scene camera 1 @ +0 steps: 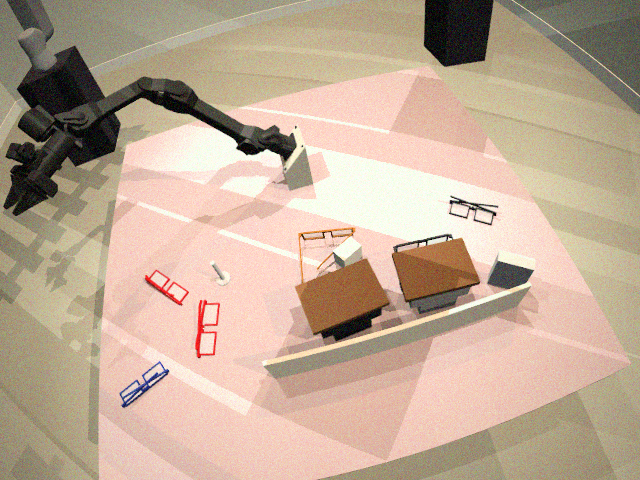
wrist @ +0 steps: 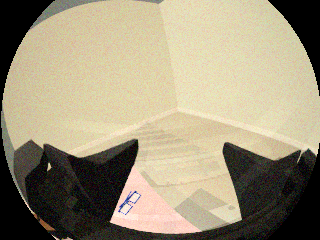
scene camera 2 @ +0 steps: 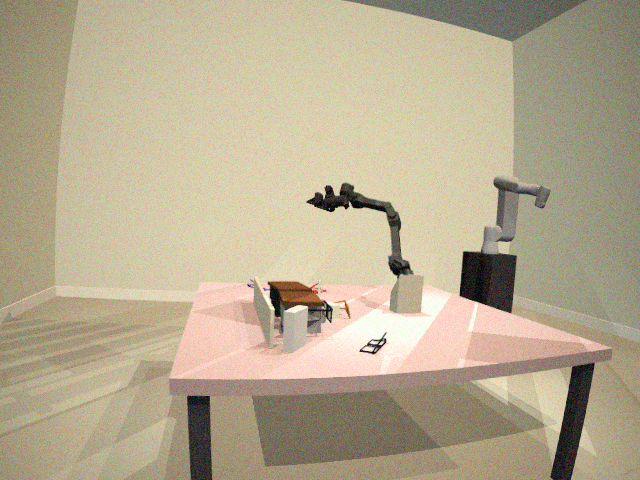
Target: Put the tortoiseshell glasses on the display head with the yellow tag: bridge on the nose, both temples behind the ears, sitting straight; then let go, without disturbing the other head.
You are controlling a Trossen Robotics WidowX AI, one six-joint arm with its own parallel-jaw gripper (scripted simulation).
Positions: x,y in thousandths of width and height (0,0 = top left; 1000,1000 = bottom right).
grey block: scene camera 1 796,564; scene camera 2 462,666; not seen in the wrist view (out of frame)
